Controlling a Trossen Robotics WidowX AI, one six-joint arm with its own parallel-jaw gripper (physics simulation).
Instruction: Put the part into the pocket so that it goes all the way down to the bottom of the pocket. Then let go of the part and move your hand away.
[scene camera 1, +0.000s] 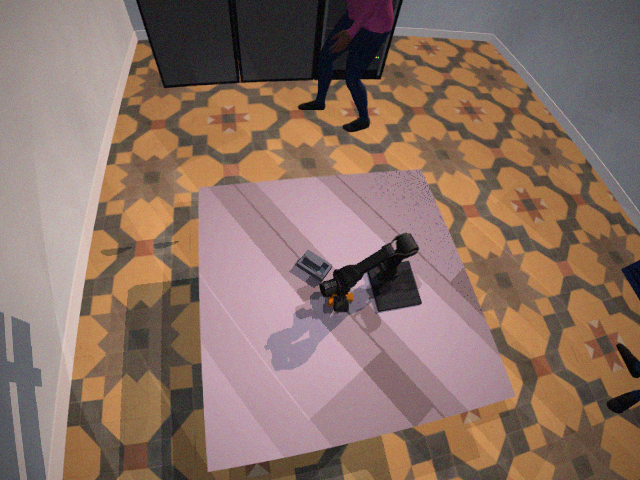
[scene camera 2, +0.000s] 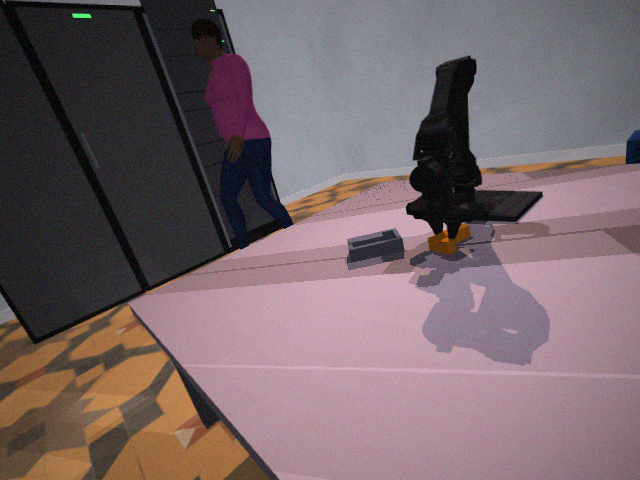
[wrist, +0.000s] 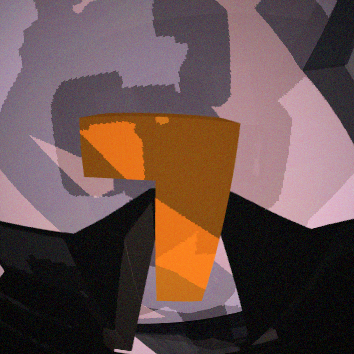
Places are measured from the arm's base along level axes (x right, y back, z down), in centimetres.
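Pixels of known places: gripper, fingertip midpoint: (scene camera 1: 337, 296) (scene camera 2: 445, 241) (wrist: 186, 195); arm's base at its link origin: (scene camera 1: 384, 275).
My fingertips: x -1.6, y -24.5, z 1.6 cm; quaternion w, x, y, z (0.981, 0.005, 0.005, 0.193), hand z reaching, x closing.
For each thing: its top centre in the pictures, then the offset to it from my fingertips. Level surfaces: height alone.
- orange L-shaped part at its top centre: (wrist: 154, 241) (scene camera 2: 453, 232) (scene camera 1: 341, 298) dx -1.9, dy +0.5, dz -2.3 cm
- pink table top at its surface level: dz +0.8 cm
- grey block with the L-shaped pocket, top centre: (scene camera 2: 373, 238) (scene camera 1: 314, 263) dx +17.5, dy -4.6, dz -2.8 cm
The orange L-shaped part (scene camera 1: 350, 297) (scene camera 2: 444, 244) (wrist: 189, 154) lies low on the pink table top (scene camera 1: 270, 381) (scene camera 2: 347, 381), in front of the arm's base. My gripper (scene camera 1: 340, 302) (scene camera 2: 450, 231) (wrist: 186, 195) points down over it. In the wrist view both dark fingers press against the sides of the part's long leg, so the gripper is shut on the part. The grey block with the L-shaped pocket (scene camera 1: 302, 262) (scene camera 2: 375, 251) stands a short way to the left of the part, apart from it. The pocket is out of the wrist view.
The arm's black base plate (scene camera 1: 400, 292) (scene camera 2: 509, 202) lies just right of the part. A person (scene camera 1: 358, 48) (scene camera 2: 237, 124) in a magenta top stands on the tiled floor beyond the table, beside dark cabinets (scene camera 1: 199, 38) (scene camera 2: 137, 143).
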